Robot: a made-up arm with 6 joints.
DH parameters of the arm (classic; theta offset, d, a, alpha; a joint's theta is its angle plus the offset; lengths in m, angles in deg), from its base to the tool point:
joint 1: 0 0.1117 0 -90
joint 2: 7.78 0 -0.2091 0
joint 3: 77.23 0 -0.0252 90
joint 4: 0 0.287 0 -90
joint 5: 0 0 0.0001 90
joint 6: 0 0.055 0 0
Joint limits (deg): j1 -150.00..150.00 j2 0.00..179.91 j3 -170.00..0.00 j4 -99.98..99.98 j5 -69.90..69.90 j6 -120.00..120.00
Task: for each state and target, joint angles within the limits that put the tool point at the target. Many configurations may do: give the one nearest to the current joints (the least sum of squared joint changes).
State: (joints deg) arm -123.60 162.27 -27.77 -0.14 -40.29 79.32
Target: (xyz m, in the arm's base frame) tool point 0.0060 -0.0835 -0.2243
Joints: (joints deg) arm -91.54 179.45 -52.10 -13.00 -41.85 79.32
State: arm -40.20 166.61 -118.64 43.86 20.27 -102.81
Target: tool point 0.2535 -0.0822 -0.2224
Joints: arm -21.95 173.32 -87.14 43.27 29.32 -102.81
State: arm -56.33 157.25 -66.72 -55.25 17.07 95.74
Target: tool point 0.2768 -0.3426 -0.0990
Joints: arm -50.06 161.81 -106.83 -56.25 9.57 95.74
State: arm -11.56 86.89 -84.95 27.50 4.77 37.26
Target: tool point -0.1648 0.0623 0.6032
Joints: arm -20.65 38.04 -123.99 27.54 0.29 37.26
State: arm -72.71 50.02 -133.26 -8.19 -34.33 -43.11
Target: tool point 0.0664 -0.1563 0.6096
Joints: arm -68.43 80.32 -124.97 -8.95 -30.21 -43.11
